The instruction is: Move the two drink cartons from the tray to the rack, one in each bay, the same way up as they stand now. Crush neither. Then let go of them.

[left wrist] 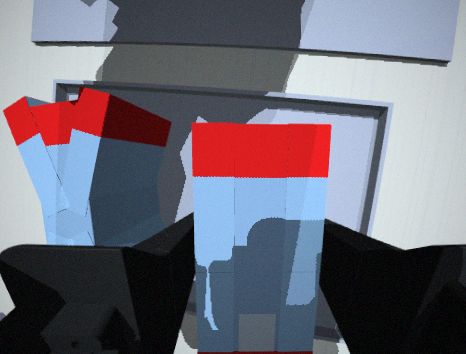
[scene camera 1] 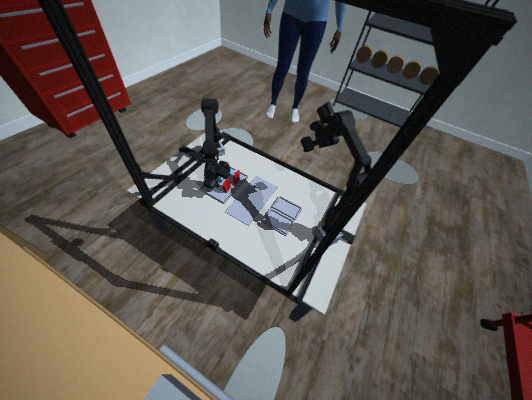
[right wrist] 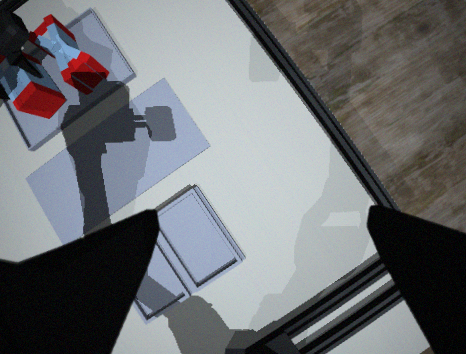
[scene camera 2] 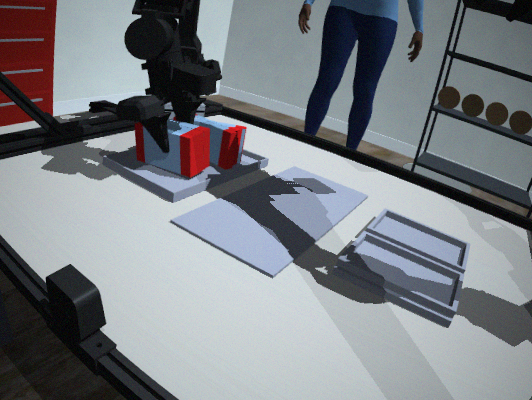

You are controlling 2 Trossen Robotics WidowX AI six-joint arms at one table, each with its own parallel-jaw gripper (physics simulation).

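Places are measured from the left arm's base along level axes (x ahead, y left, z up), in millimetres.
Pixels of known places: left gripper, fingertip midpoint: (left wrist: pixel 250 216) (scene camera 1: pixel 221 183) (right wrist: pixel 31 87) (scene camera 2: pixel 177 146); right gripper, fingertip midpoint: (scene camera 1: pixel 311 149) (right wrist: pixel 262 218) (scene camera 2: pixel 493 12).
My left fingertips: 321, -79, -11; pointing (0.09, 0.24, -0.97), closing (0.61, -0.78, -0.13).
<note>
Behind a point stands the place of what it marks, as x, y, z.
One carton (scene camera 1: pixel 226 186) @(372, -65, 14) (scene camera 2: pixel 196 152) @(364, -58, -5) (left wrist: pixel 260 150) @(352, -61, 26) (right wrist: pixel 40 100) @(355, -46, 5), pale blue with red ends, lies at the near side of the grey tray (scene camera 2: pixel 172 195) @(433, -109, -44) (left wrist: pixel 330 101) @(410, -75, -40). My left gripper (scene camera 2: pixel 177 135) @(321, -79, -11) (left wrist: pixel 250 216) @(321, -79, -11) reaches down over it, fingers against both sides with no gap showing; the carton is still low at the tray. The second carton (scene camera 1: pixel 236 176) @(324, 17, 17) (scene camera 2: pixel 231 147) @(328, 15, -8) (left wrist: pixel 85 150) @(302, 4, 18) (right wrist: pixel 85 70) @(305, 37, 0) lies beside it on the tray, its sides looking pinched in at the middle. The two-bay rack (scene camera 1: pixel 285 206) @(596, 215, -45) (scene camera 2: pixel 465 250) @(659, 274, -38) (right wrist: pixel 194 240) @(611, 217, -46) holds no carton. My right gripper (right wrist: pixel 262 218) @(540, 319, 317) is wide open and empty, high above the table.
A thin flat grey panel (scene camera 1: pixel 237 212) (scene camera 2: pixel 225 225) (left wrist: pixel 380 25) (right wrist: pixel 185 140) lies between the tray and the rack. Black frame rails (scene camera 2: pixel 330 162) (right wrist: pixel 320 115) @(399, 447, -36) edge the table. A black block (scene camera 2: pixel 75 300) @(685, -248, -3) sits on the near rail. Dark arm shadows cross the tray, panel and rack.
</note>
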